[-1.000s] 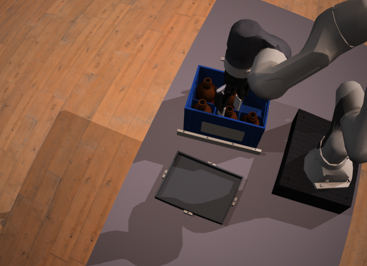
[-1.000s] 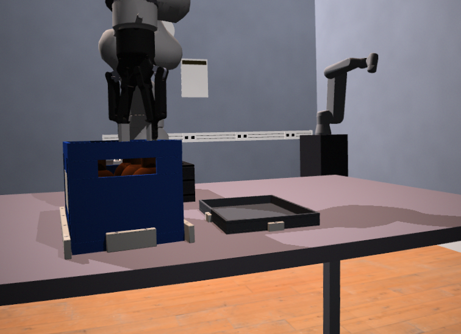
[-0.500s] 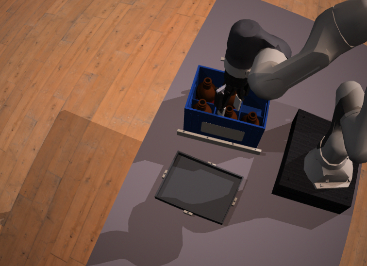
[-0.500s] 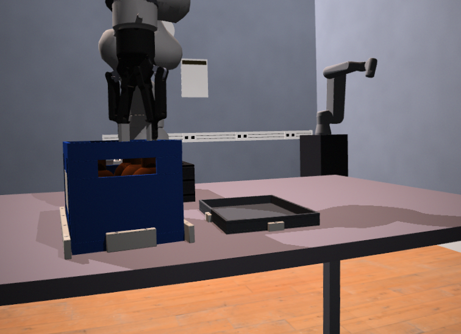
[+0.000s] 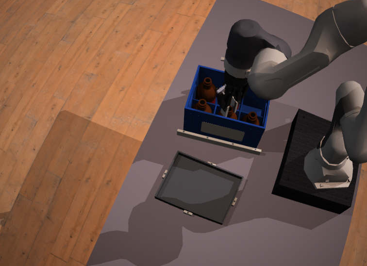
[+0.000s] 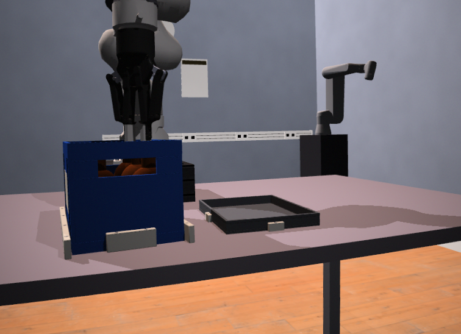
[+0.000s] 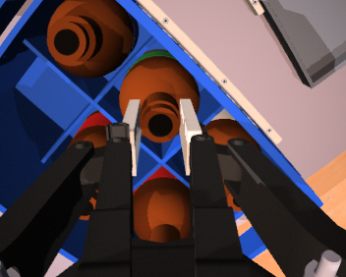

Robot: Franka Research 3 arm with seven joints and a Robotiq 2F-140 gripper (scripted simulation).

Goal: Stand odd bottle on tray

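Now: the crate 50 mm to the right of my hand and 90 mm below it. The rest, counted from my hand: bottle 80 mm behind, 90 mm below; dark tray 30 mm ahead, 240 mm to the left, 160 mm below.
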